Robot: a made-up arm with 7 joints. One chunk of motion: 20 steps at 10 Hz.
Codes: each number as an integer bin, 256 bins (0 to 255) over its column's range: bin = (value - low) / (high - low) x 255, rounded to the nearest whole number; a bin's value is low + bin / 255 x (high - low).
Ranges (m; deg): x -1.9..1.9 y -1.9..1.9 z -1.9..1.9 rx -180..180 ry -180..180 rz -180..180
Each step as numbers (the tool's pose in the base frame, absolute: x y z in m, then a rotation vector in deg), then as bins.
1 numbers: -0.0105 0.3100 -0.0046 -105.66 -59.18 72.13
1 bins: 127 148 127 53 86 179
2 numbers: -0.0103 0.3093 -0.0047 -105.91 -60.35 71.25
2 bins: 127 148 127 52 85 178
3 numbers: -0.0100 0.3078 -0.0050 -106.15 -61.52 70.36
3 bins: 127 148 127 52 84 177
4 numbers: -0.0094 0.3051 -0.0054 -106.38 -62.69 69.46
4 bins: 127 148 127 52 83 177
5 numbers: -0.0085 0.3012 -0.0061 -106.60 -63.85 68.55
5 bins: 127 148 127 52 82 176
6 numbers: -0.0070 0.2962 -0.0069 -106.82 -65.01 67.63
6 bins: 127 147 127 52 81 175
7 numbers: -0.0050 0.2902 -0.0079 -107.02 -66.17 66.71
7 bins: 127 147 127 52 81 175
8 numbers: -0.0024 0.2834 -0.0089 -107.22 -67.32 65.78
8 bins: 127 147 127 52 80 174
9 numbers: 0.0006 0.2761 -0.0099 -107.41 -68.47 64.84
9 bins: 128 146 127 51 79 173
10 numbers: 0.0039 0.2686 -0.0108 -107.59 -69.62 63.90
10 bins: 128 146 127 51 78 173
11 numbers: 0.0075 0.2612 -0.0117 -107.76 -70.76 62.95
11 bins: 128 145 127 51 77 172
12 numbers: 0.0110 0.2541 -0.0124 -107.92 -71.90 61.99
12 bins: 128 145 127 51 77 171
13 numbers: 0.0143 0.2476 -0.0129 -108.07 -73.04 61.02
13 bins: 128 144 127 51 76 171
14 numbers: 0.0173 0.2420 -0.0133 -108.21 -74.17 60.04
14 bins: 129 144 127 51 75 170
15 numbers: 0.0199 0.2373 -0.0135 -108.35 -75.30 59.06
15 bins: 129 143 127 51 74 169
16 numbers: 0.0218 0.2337 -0.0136 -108.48 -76.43 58.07
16 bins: 129 143 127 51 73 169
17 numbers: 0.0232 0.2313 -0.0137 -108.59 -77.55 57.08
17 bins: 129 143 127 51 73 168
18 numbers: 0.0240 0.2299 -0.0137 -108.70 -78.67 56.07
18 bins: 129 143 127 51 72 167
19 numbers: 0.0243 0.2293 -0.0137 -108.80 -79.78 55.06
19 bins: 129 143 127 50 71 167
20 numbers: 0.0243 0.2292 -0.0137 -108.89 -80.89 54.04
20 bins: 129 143 127 50 70 166
